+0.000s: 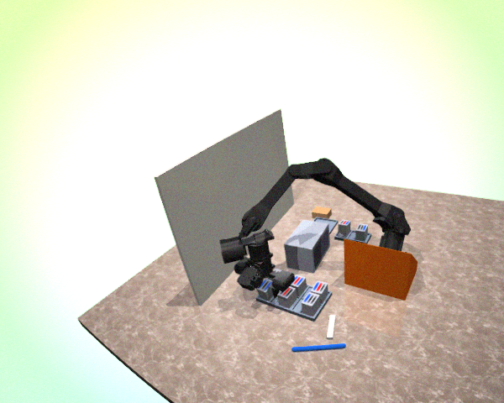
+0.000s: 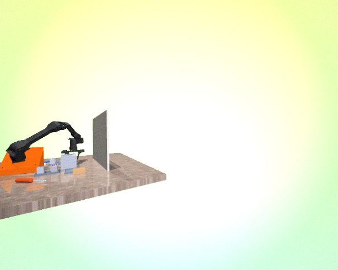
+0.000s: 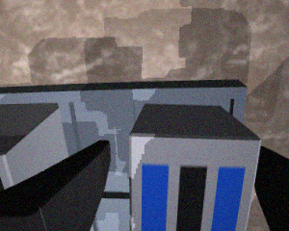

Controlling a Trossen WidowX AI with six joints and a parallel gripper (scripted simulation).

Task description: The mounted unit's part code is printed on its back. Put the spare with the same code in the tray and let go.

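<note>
Right now the grey spare is 3 cm above my gripper tip. Round my gripper tip: tall grey wall panel: 24 cm to the right, 21 cm above, 18 cm ahead; then blue pen: 22 cm behind, 13 cm to the left, 1 cm below; then grey mounted unit: 22 cm to the right, 5 cm behind, 3 cm above.
</note>
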